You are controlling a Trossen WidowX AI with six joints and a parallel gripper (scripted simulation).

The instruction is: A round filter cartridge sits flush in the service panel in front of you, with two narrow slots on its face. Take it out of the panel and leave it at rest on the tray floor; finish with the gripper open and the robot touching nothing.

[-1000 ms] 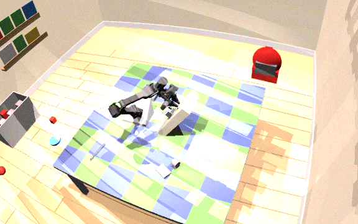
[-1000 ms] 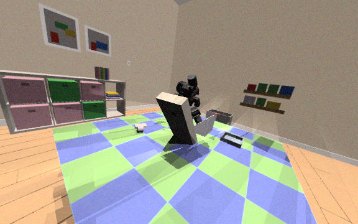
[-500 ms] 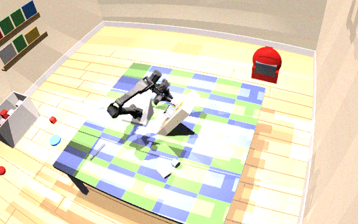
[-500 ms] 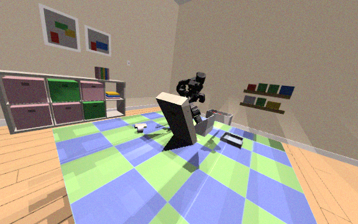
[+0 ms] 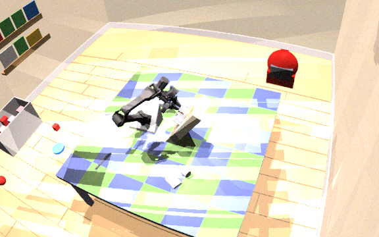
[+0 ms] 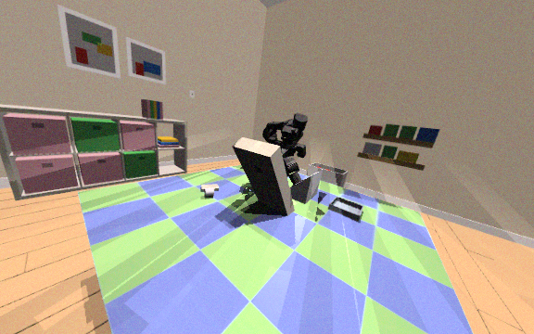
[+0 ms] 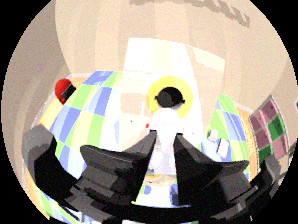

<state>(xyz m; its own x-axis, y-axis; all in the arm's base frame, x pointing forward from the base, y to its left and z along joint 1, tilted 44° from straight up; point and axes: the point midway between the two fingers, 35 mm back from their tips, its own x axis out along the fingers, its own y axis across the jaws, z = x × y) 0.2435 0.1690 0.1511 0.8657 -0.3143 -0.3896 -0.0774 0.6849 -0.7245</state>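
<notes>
The round filter cartridge lies 1 cm ahead of my gripper tip and 1 cm below it. From my gripper tip the other things lie so: service panel (3 cm ahead, 9 cm below); then dark tray (37 cm behind, 26 cm to the left, 25 cm below).
</notes>
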